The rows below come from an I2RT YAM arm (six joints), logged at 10 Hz.
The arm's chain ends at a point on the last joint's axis. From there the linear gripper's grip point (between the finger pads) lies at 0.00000 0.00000 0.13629 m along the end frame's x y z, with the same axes.
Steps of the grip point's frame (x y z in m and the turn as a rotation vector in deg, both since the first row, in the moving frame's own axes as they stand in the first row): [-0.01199, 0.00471, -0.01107, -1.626, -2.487, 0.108]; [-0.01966, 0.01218, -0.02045, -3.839, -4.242, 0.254]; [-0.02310, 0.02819, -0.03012, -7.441, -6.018, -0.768]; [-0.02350, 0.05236, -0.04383, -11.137, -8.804, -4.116]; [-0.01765, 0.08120, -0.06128, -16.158, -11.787, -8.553]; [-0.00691, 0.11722, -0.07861, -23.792, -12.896, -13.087]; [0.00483, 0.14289, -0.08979, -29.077, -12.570, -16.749]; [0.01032, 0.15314, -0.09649, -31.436, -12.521, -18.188]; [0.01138, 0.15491, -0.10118, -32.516, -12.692, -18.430]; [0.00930, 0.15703, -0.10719, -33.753, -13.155, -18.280]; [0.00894, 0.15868, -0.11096, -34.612, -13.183, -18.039]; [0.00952, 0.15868, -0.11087, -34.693, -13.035, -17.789]
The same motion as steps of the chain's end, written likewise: [-0.00607, 0.00085, -0.01089, -1.626, -2.487, 0.108]; [-0.00957, 0.00309, -0.01977, -3.839, -4.242, 0.254]; [-0.00897, 0.01048, -0.02822, -7.441, -6.018, -0.768]; [-0.00374, 0.02541, -0.03967, -11.137, -8.804, -4.116]; [0.00688, 0.04161, -0.05308, -16.158, -11.787, -8.553]; [0.01606, 0.05976, -0.06375, -23.792, -12.896, -13.087]; [0.02303, 0.07392, -0.06963, -29.077, -12.570, -16.749]; [0.02649, 0.07929, -0.07360, -31.436, -12.521, -18.188]; [0.02728, 0.07887, -0.07687, -32.516, -12.692, -18.430]; [0.02576, 0.07850, -0.08107, -33.753, -13.155, -18.280]; [0.02525, 0.07853, -0.08369, -34.612, -13.183, -18.039]; [0.02566, 0.07845, -0.08356, -34.693, -13.035, -17.789]
